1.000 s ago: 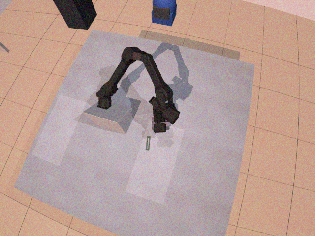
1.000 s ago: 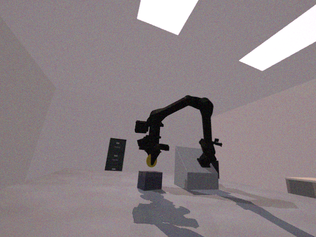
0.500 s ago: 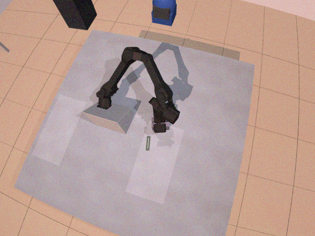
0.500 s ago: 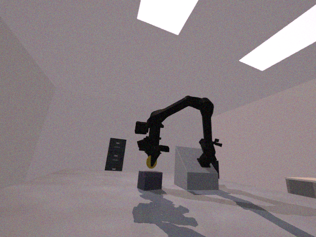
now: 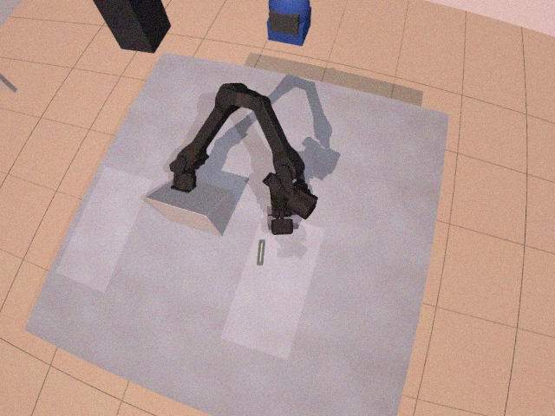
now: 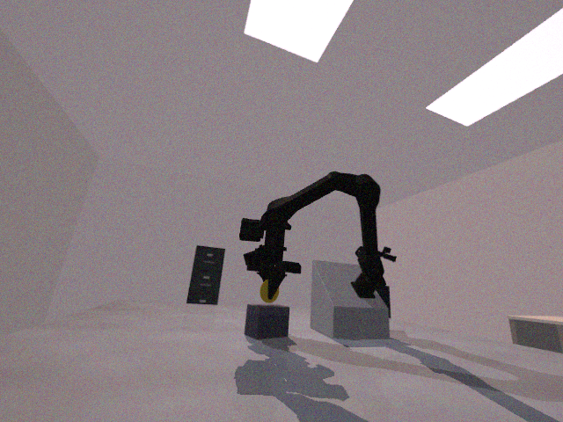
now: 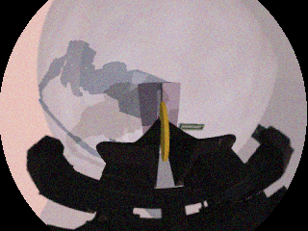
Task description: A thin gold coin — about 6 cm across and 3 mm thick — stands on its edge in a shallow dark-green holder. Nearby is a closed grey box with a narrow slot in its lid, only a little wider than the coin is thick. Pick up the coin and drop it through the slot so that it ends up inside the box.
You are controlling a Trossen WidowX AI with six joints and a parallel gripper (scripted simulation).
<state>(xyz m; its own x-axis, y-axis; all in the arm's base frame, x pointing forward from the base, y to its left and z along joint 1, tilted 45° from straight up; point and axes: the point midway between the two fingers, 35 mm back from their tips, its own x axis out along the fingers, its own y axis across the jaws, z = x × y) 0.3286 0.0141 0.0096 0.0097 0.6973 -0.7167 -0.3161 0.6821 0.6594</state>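
The gold coin is 2 cm above my gripper tip.
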